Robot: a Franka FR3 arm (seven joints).
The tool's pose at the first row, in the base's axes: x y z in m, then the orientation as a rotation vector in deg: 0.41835 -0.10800 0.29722 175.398 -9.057 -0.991
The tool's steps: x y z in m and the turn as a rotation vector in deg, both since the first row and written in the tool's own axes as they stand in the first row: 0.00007 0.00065 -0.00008 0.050 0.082 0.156; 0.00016 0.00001 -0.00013 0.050 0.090 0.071; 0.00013 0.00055 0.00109 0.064 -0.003 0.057; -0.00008 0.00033 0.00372 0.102 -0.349 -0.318; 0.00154 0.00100 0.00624 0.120 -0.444 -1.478; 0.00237 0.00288 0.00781 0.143 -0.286 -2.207; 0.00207 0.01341 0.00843 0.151 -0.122 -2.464; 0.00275 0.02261 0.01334 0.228 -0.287 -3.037; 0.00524 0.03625 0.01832 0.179 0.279 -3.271; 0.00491 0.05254 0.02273 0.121 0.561 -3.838
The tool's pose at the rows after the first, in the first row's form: 0.41835 -0.10865 0.29735 175.431 -9.294 -0.853; 0.41851 -0.10802 0.29735 175.438 -9.163 -0.845; 0.41841 -0.10864 0.29617 175.457 -9.148 -0.988; 0.41818 -0.10860 0.29354 175.539 -8.597 -1.537; 0.41968 -0.10962 0.29106 175.645 -6.826 -1.749; 0.42029 -0.11169 0.28964 175.706 -5.701 -1.548; 0.41891 -0.12215 0.28983 175.722 -5.297 -1.311; 0.41857 -0.13171 0.28563 175.833 -4.431 -1.591; 0.41957 -0.14588 0.28169 175.771 -4.036 -0.741; 0.41751 -0.16233 0.27855 175.722 -3.149 -0.347
